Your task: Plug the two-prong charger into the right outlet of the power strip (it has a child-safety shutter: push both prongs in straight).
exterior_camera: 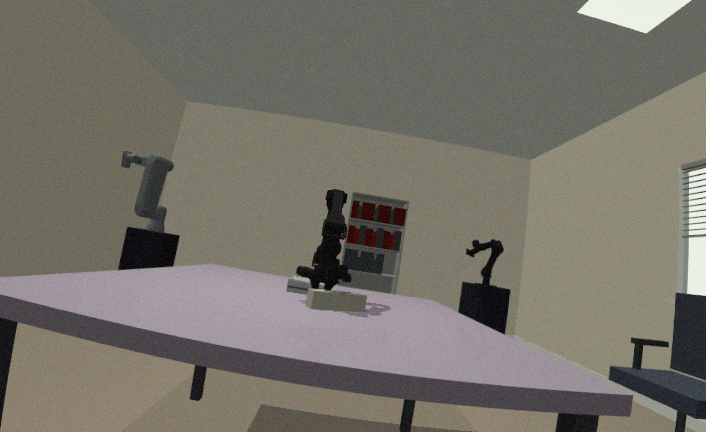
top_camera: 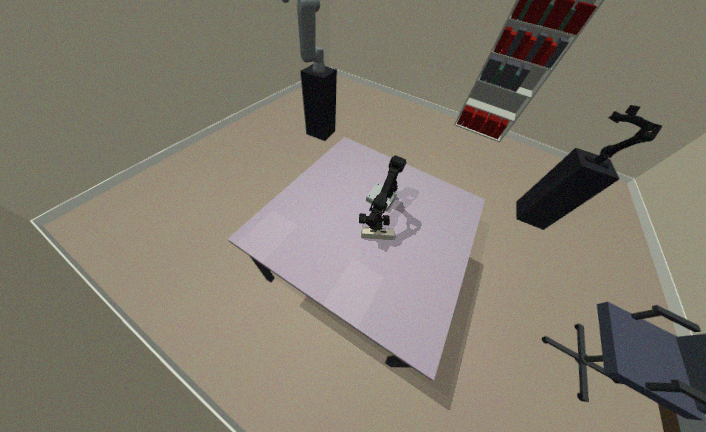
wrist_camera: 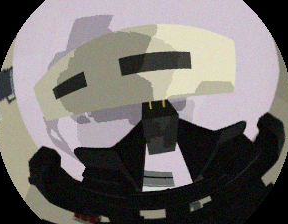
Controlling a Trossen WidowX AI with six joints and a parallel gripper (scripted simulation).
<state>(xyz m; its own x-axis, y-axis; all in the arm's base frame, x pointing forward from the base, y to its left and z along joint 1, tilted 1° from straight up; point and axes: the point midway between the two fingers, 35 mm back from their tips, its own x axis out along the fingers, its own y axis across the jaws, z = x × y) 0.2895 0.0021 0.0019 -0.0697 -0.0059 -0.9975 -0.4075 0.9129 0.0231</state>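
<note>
The two-prong charger is 10 mm to the left of my gripper tip, 10 mm ahead of it and 10 mm above it.
</note>
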